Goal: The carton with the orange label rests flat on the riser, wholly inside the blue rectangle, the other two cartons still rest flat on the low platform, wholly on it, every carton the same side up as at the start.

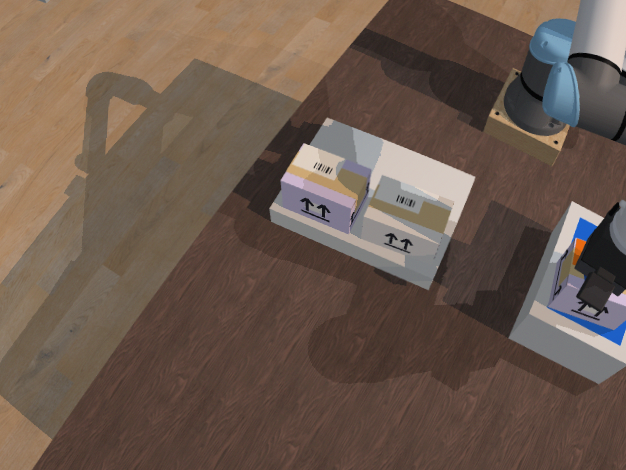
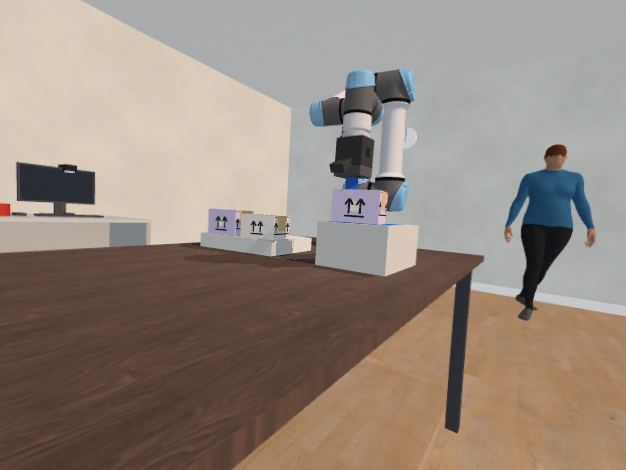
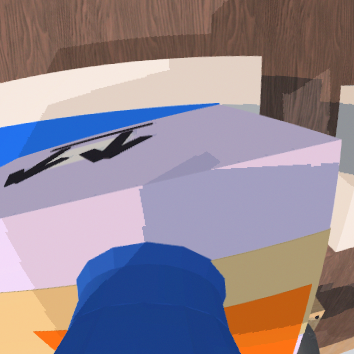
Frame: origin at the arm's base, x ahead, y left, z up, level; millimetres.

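Seen in the pictures: end effector, tool point: (image 2: 350,194) (image 3: 153,260); arm's base, origin of the base link: (image 1: 536,108).
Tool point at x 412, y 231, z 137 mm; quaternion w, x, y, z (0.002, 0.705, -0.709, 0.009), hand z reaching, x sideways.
Offsets run from my tool point to a thing's middle. Level surfaces: height alone.
The orange-labelled carton @(19 mm back, 18 mm left, 31 mm down) (image 1: 567,299) (image 2: 348,207) (image 3: 240,210) is lilac with tan tape. It rests upright on the tall riser @(66 mm back, 31 mm left, 136 mm down) (image 1: 556,349) (image 2: 348,247) (image 3: 215,75), its arrows pointing up. It looks turned slightly against the blue rectangle @(66 mm back, 31 mm left, 76 mm down) (image 1: 611,336) (image 3: 75,126) and hides one side of it, so I cannot tell if it is wholly inside. My suction cup (image 2: 351,188) (image 3: 150,250) is down on its top, sealed on it. A lilac carton @(45 mm ahead, 472 mm right, 104 mm down) (image 1: 316,199) (image 2: 220,222) and a white carton @(15 mm ahead, 322 mm right, 110 mm down) (image 1: 396,230) (image 2: 256,226) stand upright on the low platform (image 1: 427,161) (image 2: 219,242).
The arm's base (image 1: 535,106) stands on a wooden block (image 1: 525,142) behind the platform and riser. The dark table @(196 mm down) (image 1: 212,354) (image 2: 202,323) carries everything. A person in a blue top (image 2: 553,197) is on the floor at the right. A desk with a monitor (image 2: 55,187) stands at the left.
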